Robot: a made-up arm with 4 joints. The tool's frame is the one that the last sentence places.
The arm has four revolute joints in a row. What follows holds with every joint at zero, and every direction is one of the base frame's.
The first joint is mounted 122 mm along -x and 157 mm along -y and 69 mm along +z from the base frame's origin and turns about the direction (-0.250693, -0.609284, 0.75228).
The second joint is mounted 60 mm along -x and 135 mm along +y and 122 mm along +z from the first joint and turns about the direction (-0.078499, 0.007, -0.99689).
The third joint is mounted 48 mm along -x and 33 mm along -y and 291 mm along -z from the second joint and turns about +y.
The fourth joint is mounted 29 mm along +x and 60 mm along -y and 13 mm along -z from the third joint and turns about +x.
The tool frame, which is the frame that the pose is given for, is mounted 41 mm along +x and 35 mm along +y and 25 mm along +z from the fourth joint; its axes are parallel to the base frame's.
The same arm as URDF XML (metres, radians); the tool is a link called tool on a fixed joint. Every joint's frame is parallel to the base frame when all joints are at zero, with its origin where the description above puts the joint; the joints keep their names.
<robot name="arm">
<joint name="tool_fixed" type="fixed"><parent link="link4"/><child link="tool"/><origin xyz="0.041 0.035 0.025"/></joint>
<joint name="joint 4" type="continuous"><parent link="link3"/><child link="link4"/><origin xyz="0.029 -0.06 -0.013"/><axis xyz="1 0 0"/></joint>
<joint name="joint 3" type="continuous"><parent link="link2"/><child link="link3"/><origin xyz="-0.048 -0.033 -0.291"/><axis xyz="0 1 0"/></joint>
<joint name="joint 2" type="continuous"><parent link="link1"/><child link="link2"/><origin xyz="-0.06 0.135 0.122"/><axis xyz="-0.078499 0.007 -0.99689"/></joint>
<joint name="joint 1" type="continuous"><parent link="base"/><child link="link1"/><origin xyz="-0.122 -0.157 0.069"/><axis xyz="-0.250693 -0.609284 0.75228"/></joint>
<link name="base"/>
<link name="link1"/>
<link name="link2"/>
<link name="link3"/>
<link name="link4"/>
<link name="tool"/>
</robot>

